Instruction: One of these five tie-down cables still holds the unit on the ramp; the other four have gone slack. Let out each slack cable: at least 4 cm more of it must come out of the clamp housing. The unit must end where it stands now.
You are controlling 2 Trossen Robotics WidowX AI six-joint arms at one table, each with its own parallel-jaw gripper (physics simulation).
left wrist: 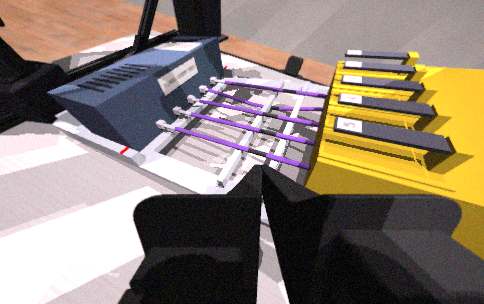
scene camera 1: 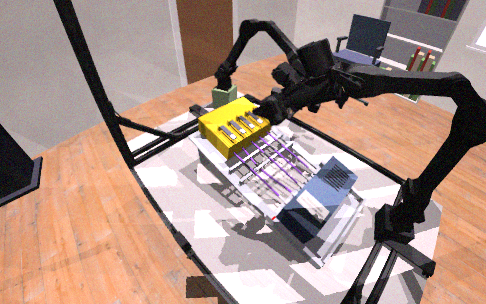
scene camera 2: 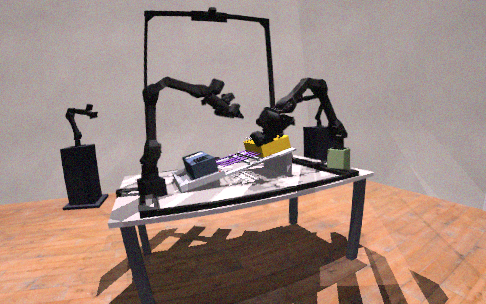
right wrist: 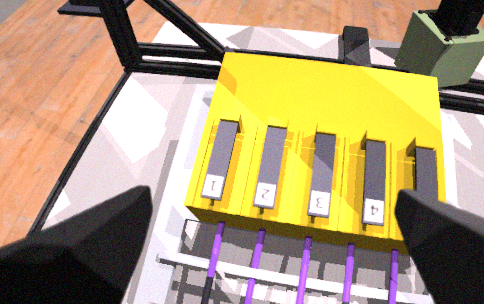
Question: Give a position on a lever 5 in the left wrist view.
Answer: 432,142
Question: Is my left gripper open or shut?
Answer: Shut.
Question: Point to a lever 5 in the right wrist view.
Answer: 425,160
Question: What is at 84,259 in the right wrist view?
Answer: My right gripper.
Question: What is my right gripper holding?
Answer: Nothing.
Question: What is my left gripper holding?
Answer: Nothing.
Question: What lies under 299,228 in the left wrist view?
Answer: My left gripper.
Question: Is my right gripper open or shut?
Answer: Open.
